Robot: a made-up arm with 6 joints.
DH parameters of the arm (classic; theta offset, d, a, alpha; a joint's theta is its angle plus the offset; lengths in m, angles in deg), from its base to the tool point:
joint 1: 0 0.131 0 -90
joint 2: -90 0 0.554 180
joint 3: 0 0 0 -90
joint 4: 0 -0.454 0 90
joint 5: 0 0.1 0 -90
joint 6: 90 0 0 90
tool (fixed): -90 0 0 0
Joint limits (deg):
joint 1: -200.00..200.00
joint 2: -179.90..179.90
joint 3: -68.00..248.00
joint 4: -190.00..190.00
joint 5: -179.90..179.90
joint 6: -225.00..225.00
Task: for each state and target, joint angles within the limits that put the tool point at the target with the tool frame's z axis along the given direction. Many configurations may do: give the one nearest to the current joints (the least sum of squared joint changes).
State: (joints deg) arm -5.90 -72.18 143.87 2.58 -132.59 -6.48
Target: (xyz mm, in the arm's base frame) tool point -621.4 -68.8 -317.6 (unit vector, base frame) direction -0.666 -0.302 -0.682
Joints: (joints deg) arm -2.70 -89.86 169.58 11.61 -125.88 -12.86
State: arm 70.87 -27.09 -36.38 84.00 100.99 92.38
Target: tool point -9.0 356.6 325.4 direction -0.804 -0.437 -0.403
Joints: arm 105.38 6.24 -51.44 30.79 117.62 105.00
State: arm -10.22 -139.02 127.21 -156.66 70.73 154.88
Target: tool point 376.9 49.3 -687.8 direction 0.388 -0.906 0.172
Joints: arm -7.20 -179.79 148.08 -163.99 64.12 111.55
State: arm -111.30 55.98 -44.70 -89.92 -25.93 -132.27
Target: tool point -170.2 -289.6 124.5 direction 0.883 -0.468 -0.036
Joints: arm -126.53 34.50 -41.37 -110.85 -0.10 -150.30
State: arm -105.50 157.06 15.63 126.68 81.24 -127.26
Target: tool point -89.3 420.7 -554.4 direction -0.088 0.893 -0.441
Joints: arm -70.78 178.35 4.43 122.79 89.36 -156.09
